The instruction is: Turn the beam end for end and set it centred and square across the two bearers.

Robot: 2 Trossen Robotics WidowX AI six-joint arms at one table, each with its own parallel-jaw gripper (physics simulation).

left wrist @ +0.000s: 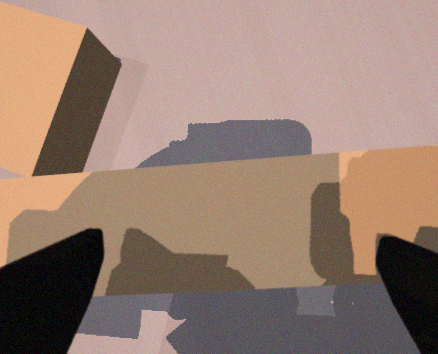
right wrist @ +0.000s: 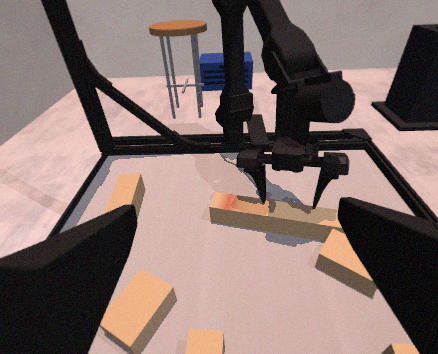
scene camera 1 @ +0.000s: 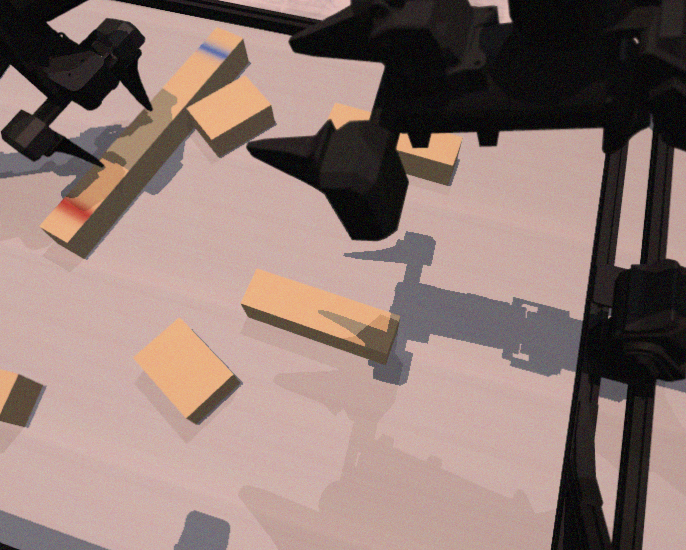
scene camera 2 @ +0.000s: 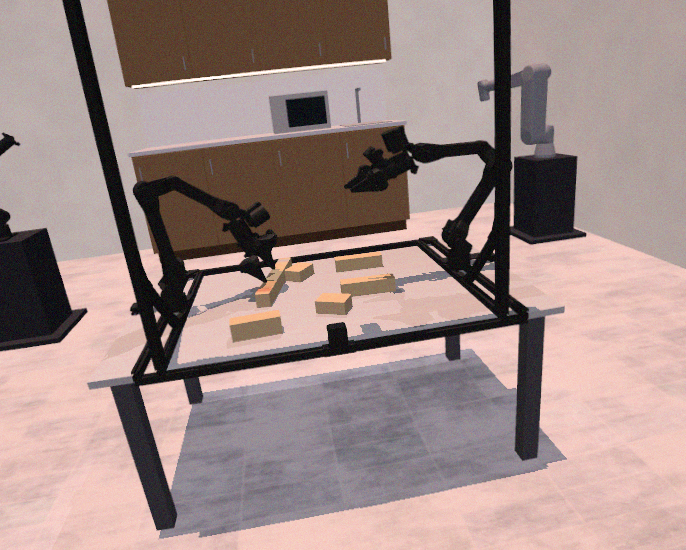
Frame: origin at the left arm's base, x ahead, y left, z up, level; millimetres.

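Seen in the pictures: left gripper, fingertip midpoint: [left wrist: 243, 246] [right wrist: 287, 205] [scene camera 1: 126, 137] [scene camera 2: 270, 275]; right gripper, fingertip midpoint: [right wrist: 237, 210] [scene camera 1: 271, 95] [scene camera 2: 347, 189]; left arm's base, link origin: [right wrist: 233, 139] [scene camera 2: 175, 308]; right arm's base, link origin: [scene camera 1: 621, 352] [scene camera 2: 459, 266].
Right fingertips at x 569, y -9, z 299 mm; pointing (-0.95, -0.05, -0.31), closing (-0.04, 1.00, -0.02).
Observation:
Offsets run from my right fingertips to a thing's top centre.
The long wooden beam @(dx -256, dy +135, dz -274 mm) [scene camera 1: 188, 74] [scene camera 2: 269, 292] [left wrist: 270, 200] [right wrist: 300, 227] lies slanted on the table; in scene camera 1 its red band is lower left and its blue band upper right. My left gripper [scene camera 1: 127, 137] [scene camera 2: 269, 273] [left wrist: 243, 246] [right wrist: 287, 205] is open and empty, low over the beam's middle, fingertips spread along its length. My right gripper [scene camera 1: 270, 96] [scene camera 2: 348, 186] [right wrist: 237, 210] is open and empty, high above the table. Two longer plain blocks, one @(dx +28, dy -42, dz -274 mm) [scene camera 1: 286, 295] [scene camera 2: 366, 286] partly shadowed and one @(dx +43, dy +203, dz -274 mm) [scene camera 1: 429, 150] [scene camera 2: 358, 262] partly hidden in scene camera 1, may be bearers; I cannot tell.
A short block @(dx -171, dy +193, dz -280 mm) [scene camera 1: 229, 108] [scene camera 2: 299, 270] [left wrist: 35, 85] [right wrist: 345, 255] lies against or very near the beam's side. Another @(dx -92, dy -139, dz -280 mm) [scene camera 1: 186, 366] [scene camera 2: 333, 303] [right wrist: 140, 305] and a block @(dx -313, dy -225, dz -268 mm) [scene camera 1: 8, 395] [scene camera 2: 255, 325] [right wrist: 127, 190] lie apart. A black frame [scene camera 2: 286, 358] edges the table.

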